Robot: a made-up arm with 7 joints.
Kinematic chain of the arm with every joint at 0, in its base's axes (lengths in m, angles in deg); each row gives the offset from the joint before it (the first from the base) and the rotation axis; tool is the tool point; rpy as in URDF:
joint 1: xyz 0 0 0.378 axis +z
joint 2: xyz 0 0 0 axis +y
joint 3: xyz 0 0 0.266 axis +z
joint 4: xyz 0.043 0 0 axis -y
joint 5: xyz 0.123 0 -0.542 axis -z
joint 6: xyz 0 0 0 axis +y
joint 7: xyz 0.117 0 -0.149 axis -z
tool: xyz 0 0 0 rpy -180 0 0
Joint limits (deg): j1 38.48..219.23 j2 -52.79..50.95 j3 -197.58..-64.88 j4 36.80..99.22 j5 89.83..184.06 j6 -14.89..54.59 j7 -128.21..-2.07
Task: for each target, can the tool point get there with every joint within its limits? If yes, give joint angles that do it. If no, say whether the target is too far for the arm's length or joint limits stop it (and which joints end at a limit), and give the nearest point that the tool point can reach.
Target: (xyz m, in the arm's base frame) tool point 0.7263 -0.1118 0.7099
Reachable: yes | joints 77.07 33.06 -94.53 89.39 133.63 3.54 -97.58
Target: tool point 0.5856 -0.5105 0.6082
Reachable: yes | joints 59.56 -24.65 -88.42 84.54 132.92 14.61 -92.00
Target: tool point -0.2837 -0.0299 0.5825
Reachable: no: joint limits stop it (at a limit: joint 1, joint 2, joint 3, joint 6) | nearest point -0.4768 -0.1243 0.5904 | short by 0.215 m
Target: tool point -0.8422 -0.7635 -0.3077
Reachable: no: too far | nearest point -0.5859 -0.5311 0.0050 | short by 0.466 m
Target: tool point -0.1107 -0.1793 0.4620
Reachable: no: joint limits stop it (at a limit: joint 2, joint 4, joint 6) | nearest point -0.2494 -0.4040 0.5249 | short by 0.271 m
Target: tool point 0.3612 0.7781 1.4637
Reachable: no: too far | nearest point 0.2394 0.5157 1.0975 | short by 0.467 m
